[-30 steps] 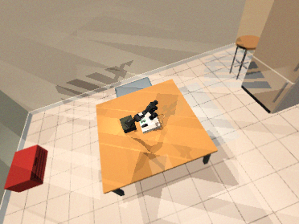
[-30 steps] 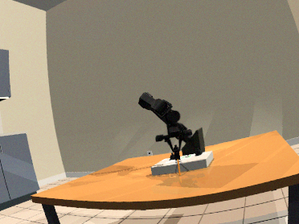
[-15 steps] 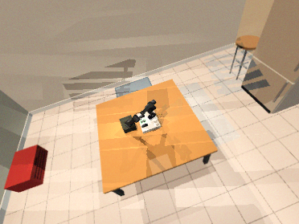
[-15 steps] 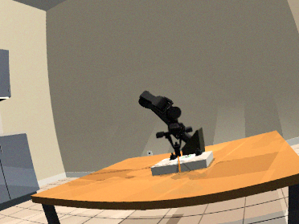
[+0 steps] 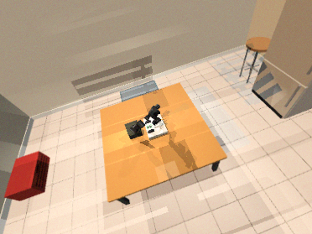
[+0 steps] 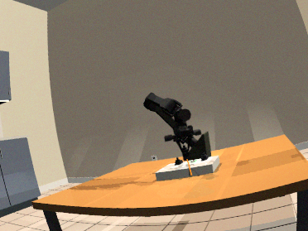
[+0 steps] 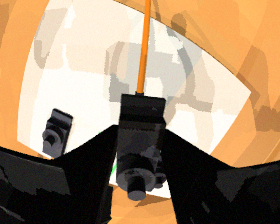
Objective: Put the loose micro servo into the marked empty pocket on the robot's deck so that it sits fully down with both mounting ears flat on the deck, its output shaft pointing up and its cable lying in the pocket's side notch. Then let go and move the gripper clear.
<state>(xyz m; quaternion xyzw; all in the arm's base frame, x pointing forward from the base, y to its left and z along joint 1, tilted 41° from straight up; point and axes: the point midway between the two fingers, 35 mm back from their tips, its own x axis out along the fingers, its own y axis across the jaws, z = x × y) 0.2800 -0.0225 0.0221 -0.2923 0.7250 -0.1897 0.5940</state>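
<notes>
Now: the white deck 100 mm below my gripper tip and 10 mm ahead of it.
</notes>
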